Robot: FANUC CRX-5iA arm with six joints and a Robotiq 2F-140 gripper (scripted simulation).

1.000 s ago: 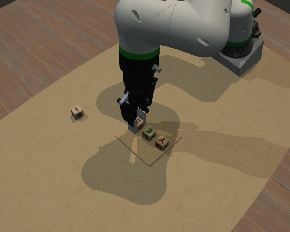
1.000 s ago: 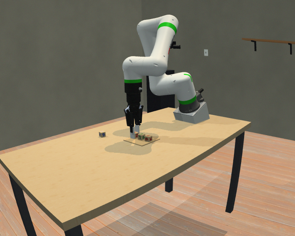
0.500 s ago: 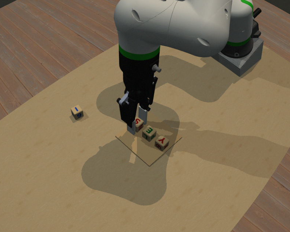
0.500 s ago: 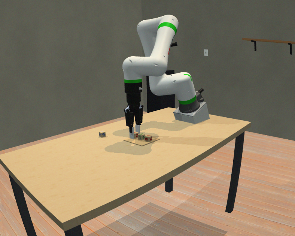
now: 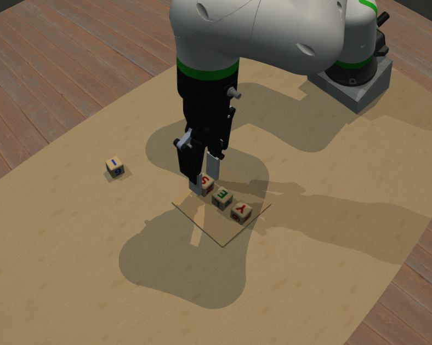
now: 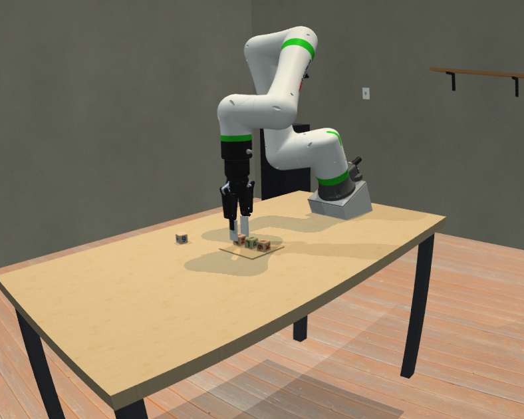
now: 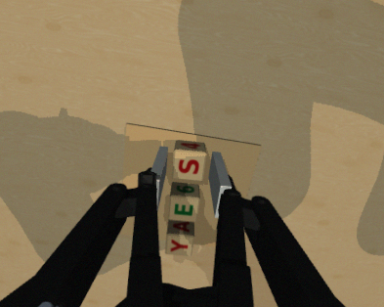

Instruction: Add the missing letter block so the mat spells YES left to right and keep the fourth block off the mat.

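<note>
The S block is 4 cm below my hand. Round my hand: mat: 1 cm behind, 5 cm to the left, 5 cm below; then E block: 1 cm behind, 5 cm to the left, 4 cm below; then Y block: 2 cm behind, 9 cm to the left, 4 cm below.
</note>
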